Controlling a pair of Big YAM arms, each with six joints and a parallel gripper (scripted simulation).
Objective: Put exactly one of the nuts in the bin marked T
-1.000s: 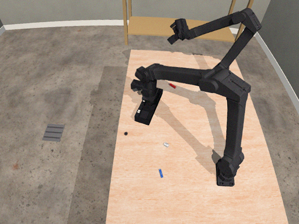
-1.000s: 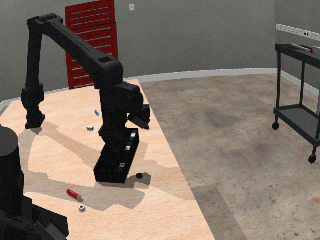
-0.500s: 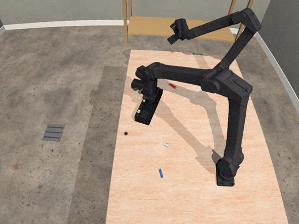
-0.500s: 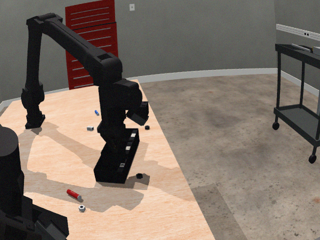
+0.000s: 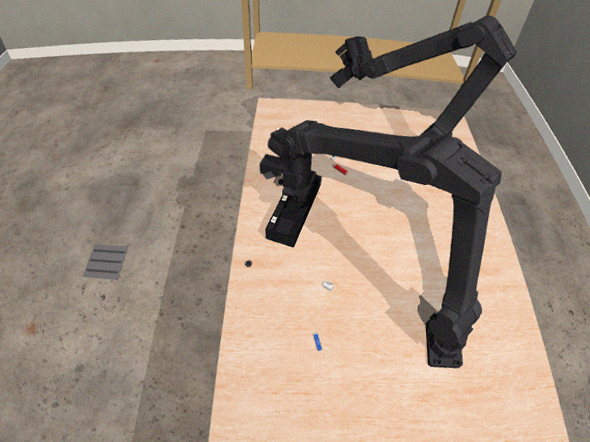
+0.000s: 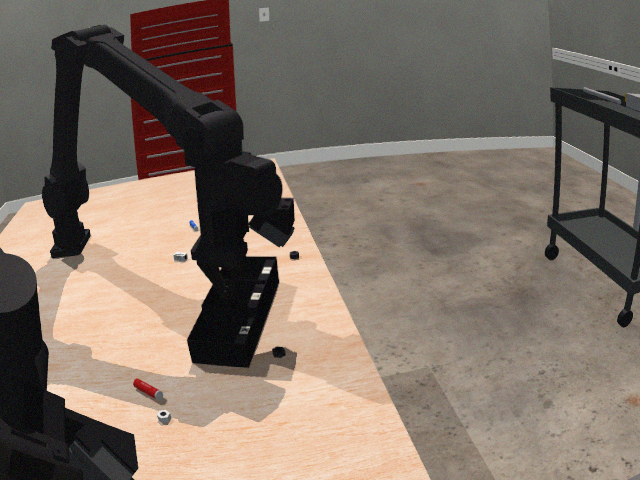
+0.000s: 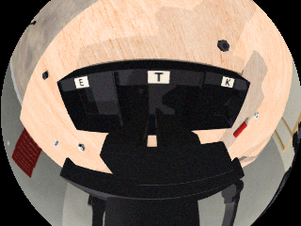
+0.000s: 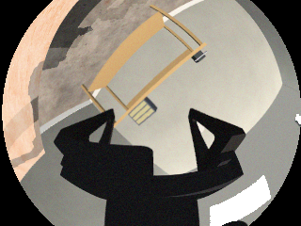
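The black bin lies 1 cm ahead of my left hand, 1 cm to the right of it and 2 cm below it. Round my left hand: grey nut: 8 cm behind, 25 cm to the right, 4 cm below; blue cylinder: 10 cm behind, 38 cm to the left, 4 cm below; red cylinder: 11 cm behind, 20 cm to the right, 4 cm below.
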